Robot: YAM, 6 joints.
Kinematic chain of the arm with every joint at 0, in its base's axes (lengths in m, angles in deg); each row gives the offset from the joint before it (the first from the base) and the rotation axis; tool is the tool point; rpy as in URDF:
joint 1: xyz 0 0 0.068 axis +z
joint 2: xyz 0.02 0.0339 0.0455 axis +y
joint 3: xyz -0.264 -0.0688 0 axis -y
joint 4: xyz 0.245 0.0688 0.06 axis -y
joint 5: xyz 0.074 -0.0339 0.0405 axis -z
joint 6: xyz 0.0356 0 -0.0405 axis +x
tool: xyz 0 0 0 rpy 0 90 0
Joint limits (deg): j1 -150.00..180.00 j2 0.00..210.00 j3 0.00..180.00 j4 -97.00..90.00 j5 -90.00..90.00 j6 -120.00..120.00
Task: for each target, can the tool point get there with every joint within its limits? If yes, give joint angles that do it. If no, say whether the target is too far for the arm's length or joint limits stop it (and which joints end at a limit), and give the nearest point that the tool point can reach.
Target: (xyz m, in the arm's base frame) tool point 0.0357 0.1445 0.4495
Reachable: yes | joints 88.98 49.37 69.25 -22.59 68.39 10.07
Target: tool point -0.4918 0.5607 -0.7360
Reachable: no: too far | nearest point -0.2998 0.3419 -0.3159 | short by 0.511 m
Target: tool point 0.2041 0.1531 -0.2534
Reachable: yes | joints 38.32 182.00 69.32 28.10 10.38 56.47
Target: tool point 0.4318 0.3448 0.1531
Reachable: yes | joints 39.83 138.82 104.08 10.63 19.38 -63.43
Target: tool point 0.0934 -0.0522 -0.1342
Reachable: yes | joints -11.38 171.16 32.97 23.79 66.74 8.57
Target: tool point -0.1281 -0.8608 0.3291
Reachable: no: too far | nearest point -0.0922 -0.6198 0.2673 | short by 0.251 m
